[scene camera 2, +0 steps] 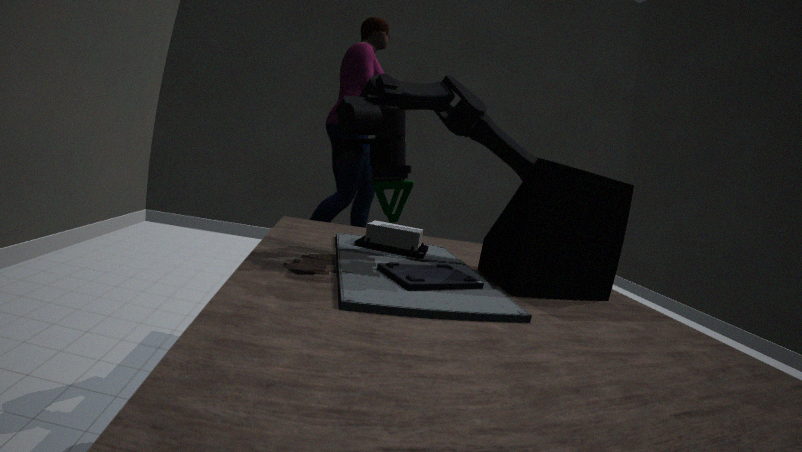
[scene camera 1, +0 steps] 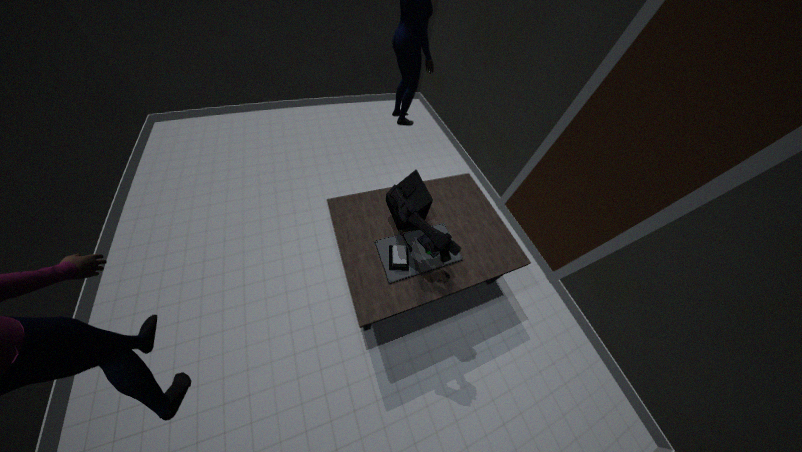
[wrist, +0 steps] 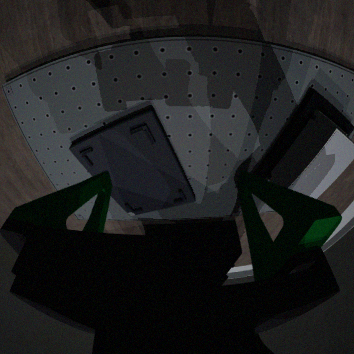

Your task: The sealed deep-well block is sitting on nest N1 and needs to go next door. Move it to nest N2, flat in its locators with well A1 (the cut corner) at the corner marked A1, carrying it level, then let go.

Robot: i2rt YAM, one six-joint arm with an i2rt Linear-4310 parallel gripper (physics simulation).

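Frame: origin at the arm's base, x ahead, y left, z up, level; centimetres.
Seen in the pictures: gripper, fingertip midpoint: (scene camera 2: 390, 218) (scene camera 1: 432, 250) (wrist: 174, 177); arm's base at its link origin: (scene camera 2: 561, 220) (scene camera 1: 403, 196).
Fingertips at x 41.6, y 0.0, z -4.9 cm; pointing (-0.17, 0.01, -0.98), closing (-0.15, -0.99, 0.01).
Observation:
Offsets run from my fingertips to a thing's top centre. Level surfaces: height alone.
The sealed block {dx -7.1, dy -18.9, dz -4.2 cm} (scene camera 1: 399, 255) (scene camera 2: 394, 234) (wrist: 342, 150) is white and sits flat on nest N1 {dx -7.1, dy -18.9, dz -7.4 cm} (scene camera 1: 399, 268) (scene camera 2: 387, 247) (wrist: 330, 107), a dark base. Nest N2 {dx -7.6, dy +6.2, dz -7.8 cm} (scene camera 2: 432, 275) (wrist: 130, 165) is a dark plate with raised corner locators and no block on it. My gripper (scene camera 2: 394, 217) (wrist: 174, 177) is open and empty, its green fingers pointing down. In the wrist view the block lies to the right of the right finger, outside the gap, and N2 shows ahead, to the left. In scene camera 1 the arm hides much of N2. The cut corner and A1 mark cannot be made out.
Both nests stand on a grey perforated board (scene camera 1: 401, 276) (scene camera 2: 353, 291) (wrist: 50, 100) on the wooden table {dz -10.8 cm} (scene camera 1: 359, 280) (scene camera 2: 393, 381). The dark robot base (scene camera 1: 412, 193) (scene camera 2: 556, 235) stands beside the board. Two people stand off the table. Arm shadows cross the board.

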